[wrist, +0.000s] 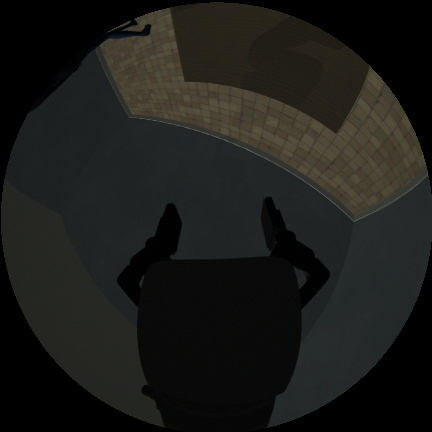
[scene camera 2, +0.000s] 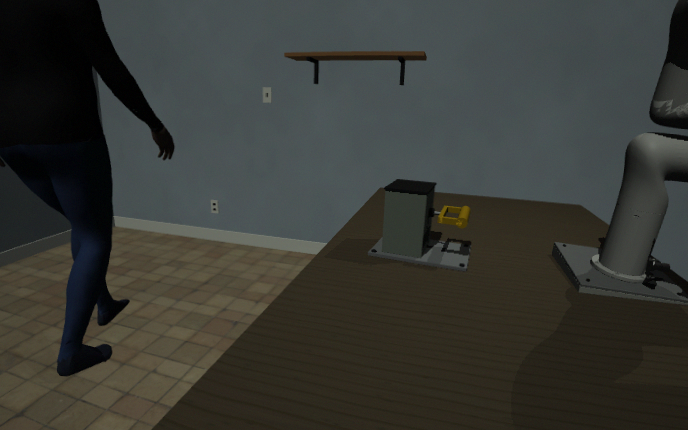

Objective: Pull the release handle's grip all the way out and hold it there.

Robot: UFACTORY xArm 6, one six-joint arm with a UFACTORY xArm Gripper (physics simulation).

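Observation:
The release handle's yellow grip (scene camera 2: 463, 216) sticks out to the right of a grey box (scene camera 2: 404, 222) with a black top, on a short thin rod. The box stands on a grey base plate (scene camera 2: 445, 260) on the table, and the grip hangs above the plate's right part. My gripper (wrist: 219, 209) is open and empty in the wrist view, with a blue-grey wall beyond its fingers. The gripper is outside the scene view, so its distance to the grip cannot be told. The handle does not show in the wrist view.
The wooden table (scene camera 2: 355, 344) (wrist: 215, 45) carries my arm's base plate (scene camera 2: 573, 268) at the right. A person (scene camera 2: 86, 202) stands on the tiled floor left of the table. A wall shelf (scene camera 2: 355, 55) hangs behind.

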